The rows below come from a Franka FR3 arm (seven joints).
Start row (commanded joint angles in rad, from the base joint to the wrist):
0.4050 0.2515 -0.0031 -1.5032 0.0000 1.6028 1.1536
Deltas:
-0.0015 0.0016 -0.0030 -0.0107 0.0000 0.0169 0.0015
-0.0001 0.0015 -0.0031 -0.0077 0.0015 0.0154 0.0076
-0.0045 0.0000 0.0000 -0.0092 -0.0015 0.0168 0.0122
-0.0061 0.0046 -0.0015 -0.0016 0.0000 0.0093 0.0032
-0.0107 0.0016 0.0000 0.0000 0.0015 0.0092 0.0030
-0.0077 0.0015 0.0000 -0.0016 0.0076 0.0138 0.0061
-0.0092 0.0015 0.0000 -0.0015 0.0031 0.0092 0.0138
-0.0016 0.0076 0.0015 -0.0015 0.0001 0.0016 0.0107
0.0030 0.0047 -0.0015 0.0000 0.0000 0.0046 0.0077
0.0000 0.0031 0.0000 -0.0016 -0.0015 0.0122 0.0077
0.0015 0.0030 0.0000 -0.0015 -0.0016 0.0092 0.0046
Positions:
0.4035 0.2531 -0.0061 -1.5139 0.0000 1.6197 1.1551
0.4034 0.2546 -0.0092 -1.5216 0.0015 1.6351 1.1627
0.3989 0.2546 -0.0092 -1.5308 0.0000 1.6519 1.1749
0.3928 0.2592 -0.0107 -1.5324 0.0000 1.6612 1.1781
0.3821 0.2608 -0.0107 -1.5324 0.0015 1.6704 1.1811
0.3744 0.2623 -0.0107 -1.5340 0.0091 1.6842 1.1872
0.3652 0.2638 -0.0107 -1.5355 0.0122 1.6934 1.2010
0.3636 0.2714 -0.0092 -1.5370 0.0123 1.6950 1.2117
0.3666 0.2761 -0.0107 -1.5370 0.0123 1.6996 1.2194
0.3666 0.2792 -0.0107 -1.5386 0.0108 1.7118 1.2271
0.3681 0.2822 -0.0107 -1.5401 0.0092 1.7210 1.2317

